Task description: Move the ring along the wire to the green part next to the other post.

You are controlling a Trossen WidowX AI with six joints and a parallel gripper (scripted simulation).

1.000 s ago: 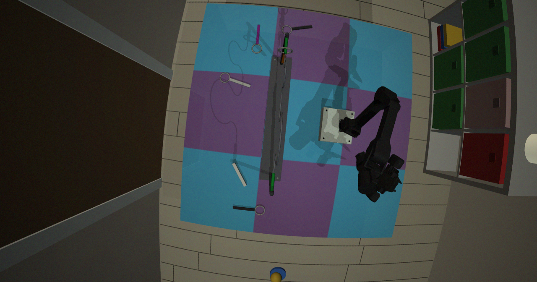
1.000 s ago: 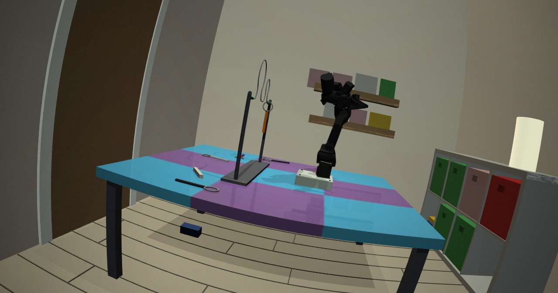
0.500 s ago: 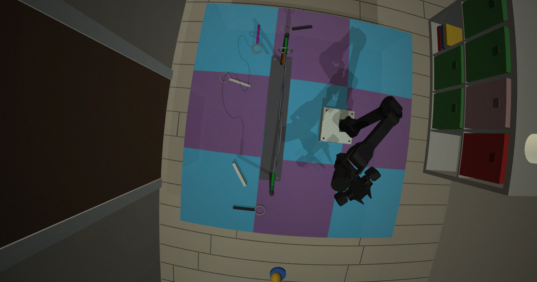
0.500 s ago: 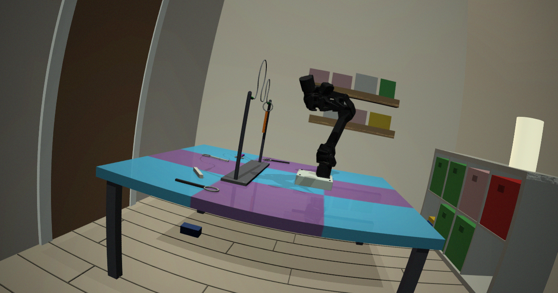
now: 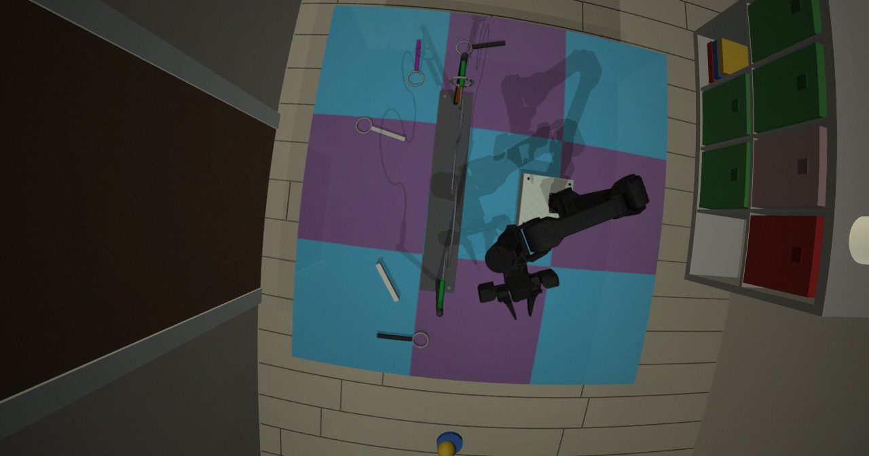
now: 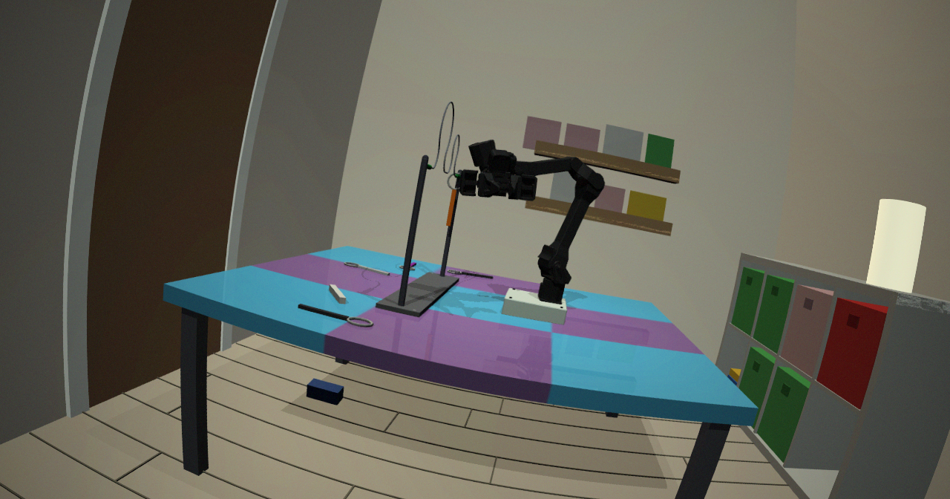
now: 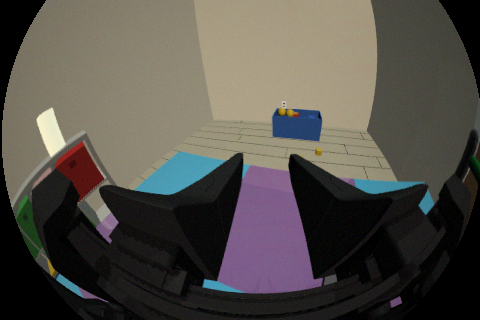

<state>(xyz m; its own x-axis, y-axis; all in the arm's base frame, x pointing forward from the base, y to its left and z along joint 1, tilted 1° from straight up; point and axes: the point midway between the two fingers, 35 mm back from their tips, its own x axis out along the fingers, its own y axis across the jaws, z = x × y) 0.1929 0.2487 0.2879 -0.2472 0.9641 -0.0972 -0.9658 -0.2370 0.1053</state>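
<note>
The orange-handled ring lies 560 mm to the right of my gripper tip, 160 mm ahead of it and 40 mm below it. Also, from my gripper tip: white bar 370 mm ahead, 320 mm below, 10 mm to the right.
</note>
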